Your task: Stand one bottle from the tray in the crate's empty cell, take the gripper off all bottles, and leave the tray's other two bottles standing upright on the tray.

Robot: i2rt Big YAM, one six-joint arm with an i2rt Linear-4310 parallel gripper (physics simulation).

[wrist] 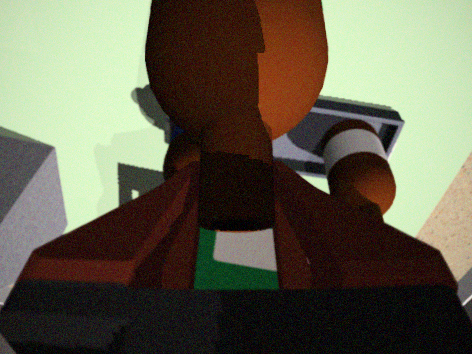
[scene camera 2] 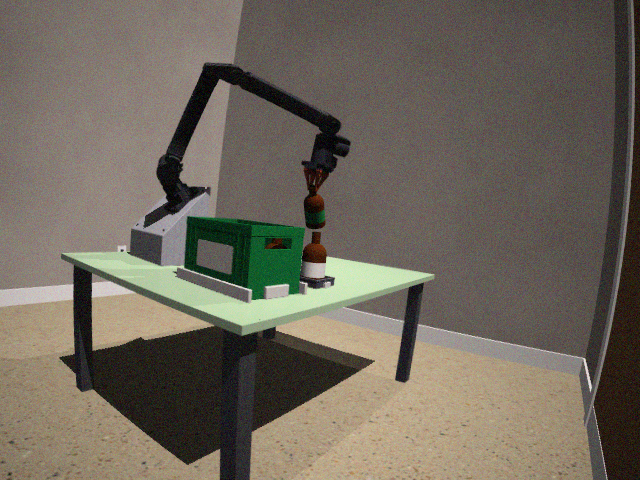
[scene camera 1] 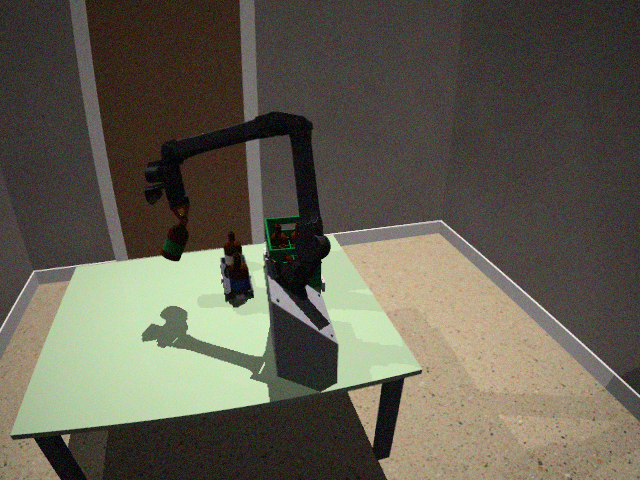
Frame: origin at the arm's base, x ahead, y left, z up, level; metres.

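Where they show: gripper, fingertip midpoint: [wrist: 236, 176] [scene camera 2: 312, 191] [scene camera 1: 184, 222]; arm's base at its link origin: [scene camera 2: 182, 200] [scene camera 1: 287, 282].
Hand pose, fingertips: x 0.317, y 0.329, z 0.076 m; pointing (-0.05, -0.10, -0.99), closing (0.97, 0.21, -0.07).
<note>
Each offset is from my fingertips to the top centre of the thing. Level surfaces: height alone.
My gripper [scene camera 1: 181, 215] [scene camera 2: 314, 187] [wrist: 236, 176] is shut on the neck of a brown bottle with a green label [scene camera 1: 174, 243] [scene camera 2: 314, 209] [wrist: 235, 65]. This bottle hangs tilted in the air, left of the tray in scene camera 1. The tray @(dx +0.073, dy -0.158, dz -0.266 m) [scene camera 1: 225, 286] [scene camera 2: 321, 282] [wrist: 350, 108] bears a white-label bottle @(dx +0.162, dy -0.153, dz -0.131 m) [scene camera 1: 231, 246] [scene camera 2: 313, 269] [wrist: 362, 172] and a blue-label bottle @(dx -0.021, dy -0.175, dz -0.131 m) [scene camera 1: 238, 271] [wrist: 179, 154], both upright. The green crate @(dx +0.097, dy -0.385, dz -0.116 m) [scene camera 1: 281, 219] [scene camera 2: 273, 268] [wrist: 204, 270] holds several brown bottles @(dx +0.186, dy -0.342, dz -0.128 m) [scene camera 1: 279, 238]; the arm and the crate walls hide its empty cell.
Low pale rails @(dx +0.099, dy -0.483, dz -0.261 m) [scene camera 2: 214, 284] stand around the crate's base. The robot base [scene camera 1: 305, 341] [scene camera 2: 149, 245] [wrist: 35, 195] stands on the pale green table @(dz -0.292 m) [scene camera 1: 129, 372] [scene camera 2: 382, 276], near the crate. The tray stands beside the crate. A wall and a brown door [scene camera 1: 165, 103] are behind the table.
</note>
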